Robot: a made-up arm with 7 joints.
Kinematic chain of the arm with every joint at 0, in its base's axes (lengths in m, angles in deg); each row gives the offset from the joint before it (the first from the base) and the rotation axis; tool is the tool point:
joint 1: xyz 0 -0.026 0.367 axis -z
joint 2: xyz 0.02 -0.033 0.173 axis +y
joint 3: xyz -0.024 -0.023 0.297 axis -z
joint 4: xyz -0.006 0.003 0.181 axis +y
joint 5: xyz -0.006 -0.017 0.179 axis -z
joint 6: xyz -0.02 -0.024 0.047 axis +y
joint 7: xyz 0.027 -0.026 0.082 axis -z
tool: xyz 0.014 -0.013 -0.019
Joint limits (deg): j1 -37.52..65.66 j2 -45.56..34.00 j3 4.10..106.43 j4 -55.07..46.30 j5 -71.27..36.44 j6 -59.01..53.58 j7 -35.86..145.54
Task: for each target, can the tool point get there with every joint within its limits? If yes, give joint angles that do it. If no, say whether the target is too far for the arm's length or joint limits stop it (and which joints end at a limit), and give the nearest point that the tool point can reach.
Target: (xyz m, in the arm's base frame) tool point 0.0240 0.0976 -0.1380
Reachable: no: joint limits stop it (at a limit: joint 1, joint 2, joint 4, joint 5, joint 6) | nearest point -0.2326 0.5102 0.7124 | short by 0.979 m
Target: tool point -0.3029 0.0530 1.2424
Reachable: yes | joints 41.83 -18.60 45.42 19.16 -6.96 -45.96 81.10
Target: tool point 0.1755 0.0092 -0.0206
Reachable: no: joint limits stop it (at a limit: joint 1, joint 2, joint 4, joint 5, joint 6) | nearest point -0.1427 0.5217 0.7392 | short by 0.970 m
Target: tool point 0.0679 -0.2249 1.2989
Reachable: yes | joints 44.35 21.35 23.42 -16.29 -18.28 -14.30 4.42
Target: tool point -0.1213 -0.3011 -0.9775
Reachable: no: too far | nearest point -0.4318 -0.4385 0.7057 | short by 1.717 m
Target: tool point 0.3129 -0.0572 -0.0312
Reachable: no: joint limits stop it (at a limit: joint 2, joint 3, joint 4, joint 6) | nearest point 0.5064 -0.0765 0.9159 | short by 0.967 m
